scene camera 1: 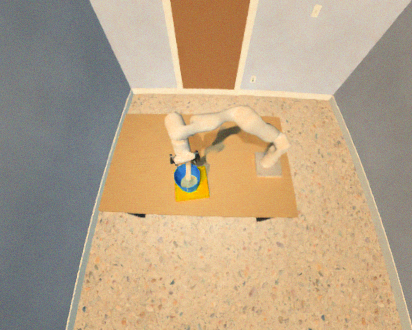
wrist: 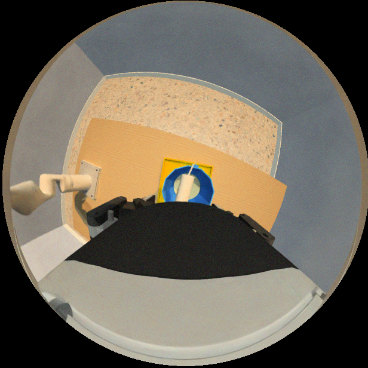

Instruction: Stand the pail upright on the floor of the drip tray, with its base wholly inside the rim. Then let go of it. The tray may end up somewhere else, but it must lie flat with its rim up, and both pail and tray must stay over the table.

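Places are measured from the arm's base along level axes (x right, y ahead, z up), in metres.
Pixels of known places: gripper, fingertip midpoint: (scene camera 1: 186, 163); arm's base, origin of the base link: (scene camera 1: 266, 162).
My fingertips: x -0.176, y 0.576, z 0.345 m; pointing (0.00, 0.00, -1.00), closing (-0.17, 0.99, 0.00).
Ahead of a thing's pixels: the offset from my fingertips to its top centre. "pt": to the spot under its first point. Level surfaces: height alone.
The blue pail @(pt dz -0.332, dx +0.026, dy +0.081 m) (scene camera 1: 180, 179) (wrist: 206, 189) stands upright over the yellow drip tray @(dz -0.348, dx +0.007, dy +0.005 m) (scene camera 1: 203, 191) (wrist: 172, 167), its open top facing up. The tray lies flat. The pail's pale inner bottom appears within the tray's outline, but its walls hide where the base meets the tray. The pail's pale handle grip @(dz -0.105, dx +0.005, dy +0.001 m) (scene camera 1: 188, 172) (wrist: 185, 187) stands raised above the opening. My gripper (scene camera 1: 185, 159) (wrist: 182, 205) is open and empty, with fingers wide apart, above and behind the pail in the scene view. The gripper body hides part of the wrist view near the pail.
The wooden table @(dz -0.371 m) (scene camera 1: 240, 192) (wrist: 127, 150) carries the tray, whose front side is near the table's front edge in the scene view. The arm's base plate (scene camera 1: 276, 172) (wrist: 96, 173) is at the right end in the scene view. The arm arches over the table's back part.
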